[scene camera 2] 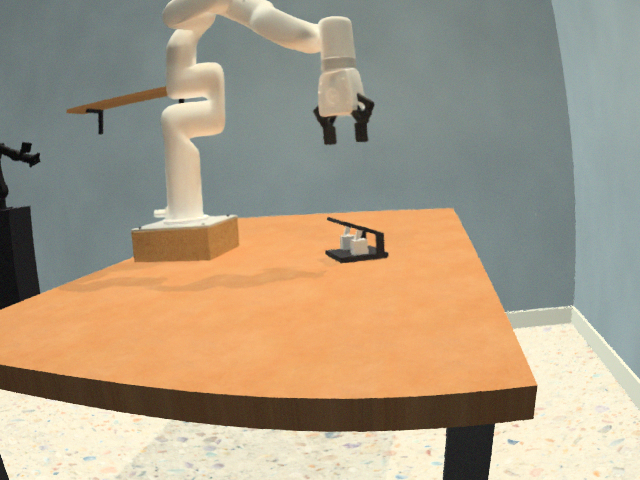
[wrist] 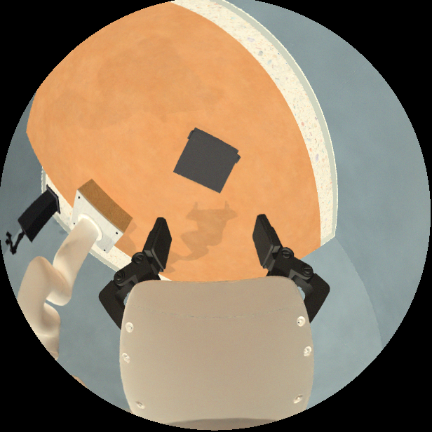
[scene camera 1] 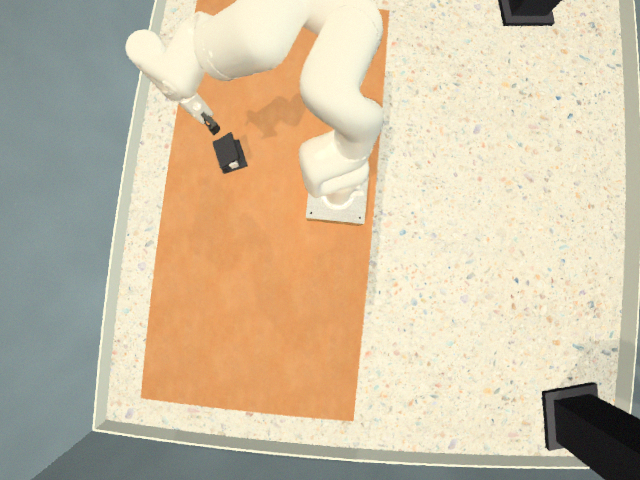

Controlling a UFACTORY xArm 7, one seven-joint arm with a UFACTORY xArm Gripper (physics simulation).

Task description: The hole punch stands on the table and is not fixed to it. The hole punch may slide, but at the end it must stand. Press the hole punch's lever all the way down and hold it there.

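Where they show: gripper, fingertip midpoint: (scene camera 2: 345,143) (scene camera 1: 206,122); arm's base, link origin: (scene camera 2: 186,221) (scene camera 1: 337,193).
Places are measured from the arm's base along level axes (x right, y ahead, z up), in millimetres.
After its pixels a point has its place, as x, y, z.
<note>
The black hole punch (scene camera 1: 240,161) @[189, 376, -71] (scene camera 2: 345,256) @[275, 389, -71] stands upright on the orange table (scene camera 1: 248,320) @[-461, 400, -84] (scene camera 2: 268,335) @[763, 263, -83] (wrist: 135,75). Its flat black lever (scene camera 1: 225,147) @[226, 414, -12] (scene camera 2: 354,225) @[273, 411, -10] (wrist: 207,161) is raised at a slant, with the free end up and to the left in the second scene view. A post joins the lever to the base at the right there. White punch parts (scene camera 2: 359,245) @[270, 419, -52] stand under the lever. My gripper (scene camera 2: 345,142) @[229, 408, 161] (wrist: 211,226) is open and empty, pointing down high above the punch. In the wrist view the lever lies ahead of the fingertips and hides most of the base.
The arm's mounting block (scene camera 1: 336,212) @[-71, 11, 0] (scene camera 2: 170,244) @[117, -19, -41] (wrist: 106,204) stands on the table, left of the punch in the second scene view. A wooden shelf (scene camera 2: 121,100) hangs on the wall behind. A black pedestal (scene camera 2: 19,253) (wrist: 39,215) stands beyond the table.
</note>
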